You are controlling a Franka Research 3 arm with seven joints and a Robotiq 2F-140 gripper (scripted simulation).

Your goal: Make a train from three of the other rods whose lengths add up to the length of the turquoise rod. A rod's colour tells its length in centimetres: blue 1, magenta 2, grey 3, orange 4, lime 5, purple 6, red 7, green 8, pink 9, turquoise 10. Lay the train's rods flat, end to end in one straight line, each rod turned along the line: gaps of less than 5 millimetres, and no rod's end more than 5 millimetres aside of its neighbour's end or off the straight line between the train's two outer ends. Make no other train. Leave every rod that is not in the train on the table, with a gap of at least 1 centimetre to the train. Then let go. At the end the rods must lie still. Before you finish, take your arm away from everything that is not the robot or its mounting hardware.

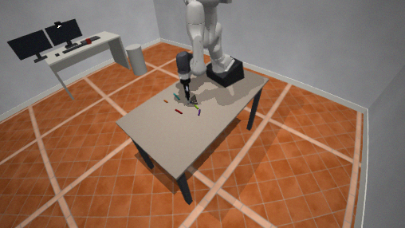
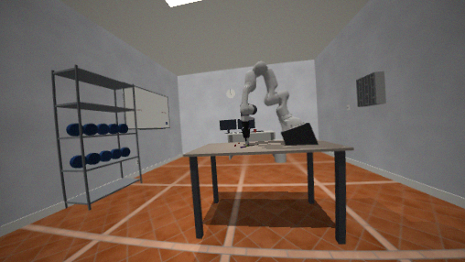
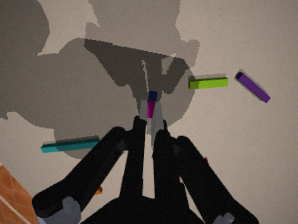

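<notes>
Now: the small blue rod 4 cm below my hand, 2 cm behind it and 1 cm to the left of it. The rest, counted from my hand: magenta rod 3 cm below; lime rod 8 cm to the left, 4 cm below, 1 cm behind; red rod 12 cm ahead, 4 cm below, 2 cm to the left.
</notes>
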